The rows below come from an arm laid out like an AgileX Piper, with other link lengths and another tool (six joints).
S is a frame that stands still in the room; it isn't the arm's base.
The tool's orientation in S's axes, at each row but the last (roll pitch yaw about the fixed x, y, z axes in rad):
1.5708 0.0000 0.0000
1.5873 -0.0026 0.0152
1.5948 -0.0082 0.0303
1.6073 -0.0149 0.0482
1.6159 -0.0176 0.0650
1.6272 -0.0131 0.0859
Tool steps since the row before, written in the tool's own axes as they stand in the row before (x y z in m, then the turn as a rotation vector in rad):
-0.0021 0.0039 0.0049 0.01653 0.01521 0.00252
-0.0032 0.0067 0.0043 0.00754 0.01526 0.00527
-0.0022 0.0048 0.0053 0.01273 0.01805 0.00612
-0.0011 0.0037 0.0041 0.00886 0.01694 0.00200
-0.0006 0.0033 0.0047 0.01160 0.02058 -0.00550
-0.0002 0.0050 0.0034 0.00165 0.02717 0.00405
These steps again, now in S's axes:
-0.0021 -0.0049 0.0039 0.01653 -0.00252 0.01521
-0.0031 -0.0045 0.0066 0.00758 -0.00541 0.01519
-0.0021 -0.0055 0.0047 0.01278 -0.00617 0.01800
-0.0009 -0.0043 0.0035 0.00872 -0.00220 0.01699
-0.0003 -0.0049 0.0031 0.01091 0.00529 0.02101
0.0001 -0.0037 0.0048 0.00177 -0.00544 0.02692

